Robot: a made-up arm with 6 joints.
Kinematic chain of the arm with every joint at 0, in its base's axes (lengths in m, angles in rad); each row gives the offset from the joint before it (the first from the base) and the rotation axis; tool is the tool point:
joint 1: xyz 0 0 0.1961 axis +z
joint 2: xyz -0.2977 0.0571 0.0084 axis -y
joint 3: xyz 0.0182 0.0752 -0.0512 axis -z
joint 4: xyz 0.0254 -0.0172 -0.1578 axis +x
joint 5: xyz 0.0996 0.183 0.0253 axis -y
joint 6: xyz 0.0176 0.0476 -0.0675 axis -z
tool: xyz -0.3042 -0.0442 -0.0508
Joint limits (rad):
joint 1: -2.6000..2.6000
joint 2: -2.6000..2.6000
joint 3: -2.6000..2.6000
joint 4: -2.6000..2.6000
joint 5: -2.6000..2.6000
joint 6: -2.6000..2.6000
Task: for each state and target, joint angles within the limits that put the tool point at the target. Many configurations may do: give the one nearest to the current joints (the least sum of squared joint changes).
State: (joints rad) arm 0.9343 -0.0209 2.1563 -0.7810 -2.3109 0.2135
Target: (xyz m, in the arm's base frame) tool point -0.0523 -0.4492 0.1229
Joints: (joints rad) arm 0.7466 -0.1132 2.5305 -0.6006 -2.5138 0.0681
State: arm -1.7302 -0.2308 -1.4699 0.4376 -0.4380 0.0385
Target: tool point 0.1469 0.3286 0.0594
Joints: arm -2.0559 -0.0963 -1.5259 0.4476 -0.4125 -0.3179
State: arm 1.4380 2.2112 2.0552 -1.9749 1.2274 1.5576
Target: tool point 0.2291 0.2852 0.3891
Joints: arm 1.1165 2.4314 1.5564 -2.1614 1.2906 1.2748
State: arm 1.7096 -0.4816 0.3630 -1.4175 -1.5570 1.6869
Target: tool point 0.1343 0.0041 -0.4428
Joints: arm 2.0019 0.3092 0.0811 -1.8358 -1.2842 1.9790
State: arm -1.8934 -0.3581 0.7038 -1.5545 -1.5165 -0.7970
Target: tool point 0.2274 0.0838 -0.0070
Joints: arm -1.8299 -0.2044 0.9994 -1.5037 -1.7757 -0.8105
